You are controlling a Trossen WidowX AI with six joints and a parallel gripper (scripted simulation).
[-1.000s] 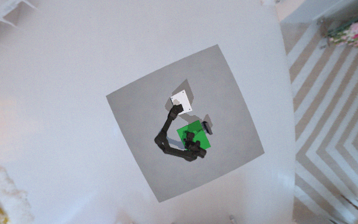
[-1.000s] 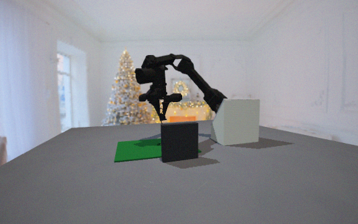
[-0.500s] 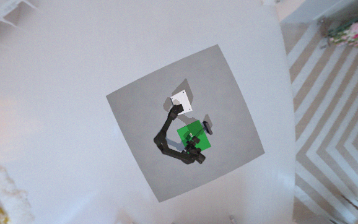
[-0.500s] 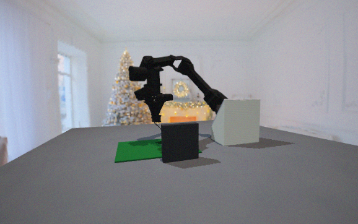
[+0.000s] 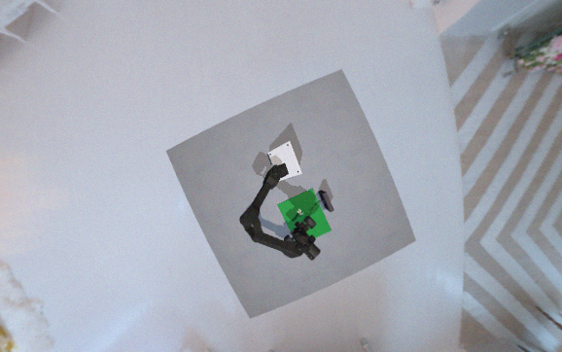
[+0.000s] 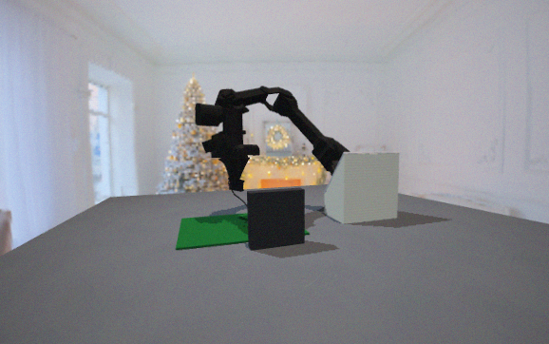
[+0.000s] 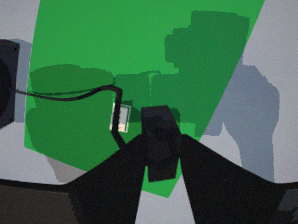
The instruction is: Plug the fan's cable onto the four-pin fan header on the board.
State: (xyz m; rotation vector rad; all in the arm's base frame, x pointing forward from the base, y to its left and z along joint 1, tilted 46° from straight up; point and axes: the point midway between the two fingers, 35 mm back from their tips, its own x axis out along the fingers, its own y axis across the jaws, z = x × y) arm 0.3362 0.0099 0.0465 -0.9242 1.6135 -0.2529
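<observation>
My gripper tip is 110 mm above the white four-pin fan header, 50 mm past it and 40 mm to the right of it. Also, from my gripper tip: black fan plug: 10 mm below, 10 mm behind; black fan: 200 mm to the left, 70 mm behind, 50 mm below; board: 130 mm below, 50 mm to the left.
</observation>
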